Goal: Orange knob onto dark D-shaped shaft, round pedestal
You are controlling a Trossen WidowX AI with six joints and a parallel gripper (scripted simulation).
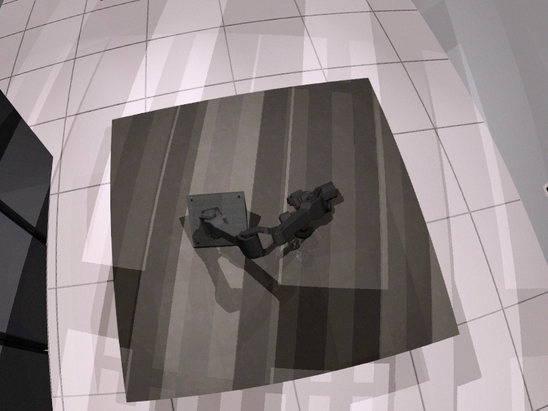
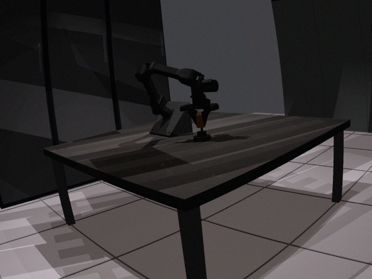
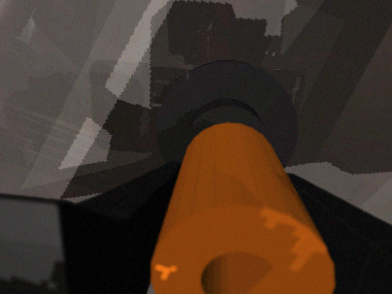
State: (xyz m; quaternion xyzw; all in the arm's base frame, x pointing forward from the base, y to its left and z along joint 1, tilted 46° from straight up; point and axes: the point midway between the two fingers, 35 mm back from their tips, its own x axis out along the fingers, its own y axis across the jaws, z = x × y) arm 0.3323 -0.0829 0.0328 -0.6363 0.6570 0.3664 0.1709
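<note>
Right now my gripper tip is 2 cm below the orange knob. Also, from my gripper tip: pedestal: 4 cm below.
</note>
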